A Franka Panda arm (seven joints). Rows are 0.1 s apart.
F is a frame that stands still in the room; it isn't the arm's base.
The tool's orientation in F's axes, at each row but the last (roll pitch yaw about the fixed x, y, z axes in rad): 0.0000 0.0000 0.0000; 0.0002 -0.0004 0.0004; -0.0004 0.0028 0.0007; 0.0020 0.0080 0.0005; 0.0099 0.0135 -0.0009; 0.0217 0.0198 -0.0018; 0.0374 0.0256 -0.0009; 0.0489 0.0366 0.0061; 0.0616 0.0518 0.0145; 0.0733 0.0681 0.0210; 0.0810 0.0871 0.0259; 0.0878 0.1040 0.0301
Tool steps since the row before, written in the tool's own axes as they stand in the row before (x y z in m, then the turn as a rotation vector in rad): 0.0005 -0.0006 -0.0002 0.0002 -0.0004 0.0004; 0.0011 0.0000 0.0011 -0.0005 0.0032 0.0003; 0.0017 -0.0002 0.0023 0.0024 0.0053 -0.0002; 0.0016 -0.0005 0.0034 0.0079 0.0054 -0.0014; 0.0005 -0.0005 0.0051 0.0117 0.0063 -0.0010; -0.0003 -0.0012 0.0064 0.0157 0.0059 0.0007; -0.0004 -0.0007 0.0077 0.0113 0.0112 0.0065; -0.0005 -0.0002 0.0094 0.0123 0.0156 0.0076; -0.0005 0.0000 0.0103 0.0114 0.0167 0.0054; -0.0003 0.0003 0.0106 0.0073 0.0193 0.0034; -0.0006 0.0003 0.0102 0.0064 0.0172 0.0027; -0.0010 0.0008 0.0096 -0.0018 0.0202 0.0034
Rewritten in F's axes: 0.0005 -0.0006 -0.0002 0.0002 -0.0004 0.0004; 0.0011 0.0000 0.0011 -0.0005 0.0032 0.0003; 0.0017 -0.0002 0.0023 0.0024 0.0053 -0.0002; 0.0016 -0.0005 0.0034 0.0079 0.0054 -0.0015; 0.0006 -0.0006 0.0051 0.0117 0.0063 -0.0011; -0.0002 -0.0013 0.0064 0.0157 0.0059 0.0005; -0.0002 -0.0010 0.0077 0.0115 0.0109 0.0066; -0.0002 -0.0007 0.0094 0.0125 0.0153 0.0079; 0.0000 -0.0006 0.0103 0.0115 0.0165 0.0058; 0.0004 -0.0005 0.0106 0.0072 0.0192 0.0043; 0.0003 -0.0005 0.0102 0.0063 0.0171 0.0035; 0.0000 0.0000 0.0097 -0.0019 0.0198 0.0053
